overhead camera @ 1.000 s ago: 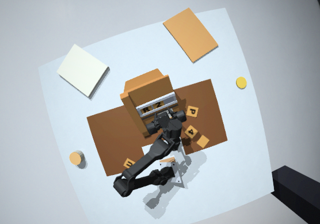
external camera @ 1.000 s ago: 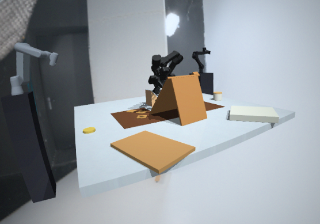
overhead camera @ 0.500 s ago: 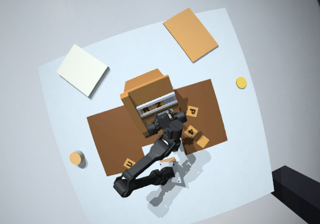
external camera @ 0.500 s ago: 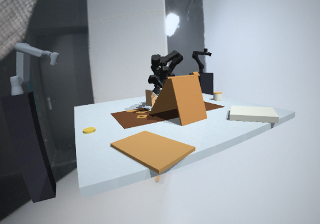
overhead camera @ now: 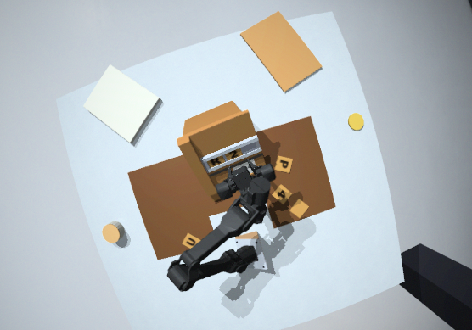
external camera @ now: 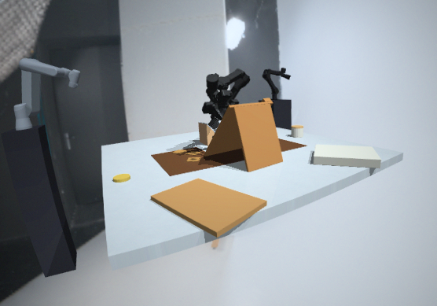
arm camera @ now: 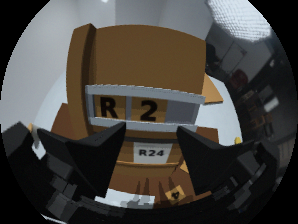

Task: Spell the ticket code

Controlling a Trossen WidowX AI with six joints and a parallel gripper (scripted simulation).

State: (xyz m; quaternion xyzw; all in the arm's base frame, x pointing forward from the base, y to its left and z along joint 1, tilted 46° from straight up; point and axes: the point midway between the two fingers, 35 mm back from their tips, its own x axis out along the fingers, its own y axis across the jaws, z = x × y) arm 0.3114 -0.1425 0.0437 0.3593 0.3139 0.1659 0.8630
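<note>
My gripper tip is now 3 cm past the white ticket, 2 cm to the left of it and 10 cm above it. Also, from my gripper tip: brown mat 14 cm behind, 6 cm to the left, 18 cm below; then orange slab 37 cm ahead, 31 cm to the right, 18 cm below; then cream slab 38 cm ahead, 38 cm to the left, 17 cm below.
</note>
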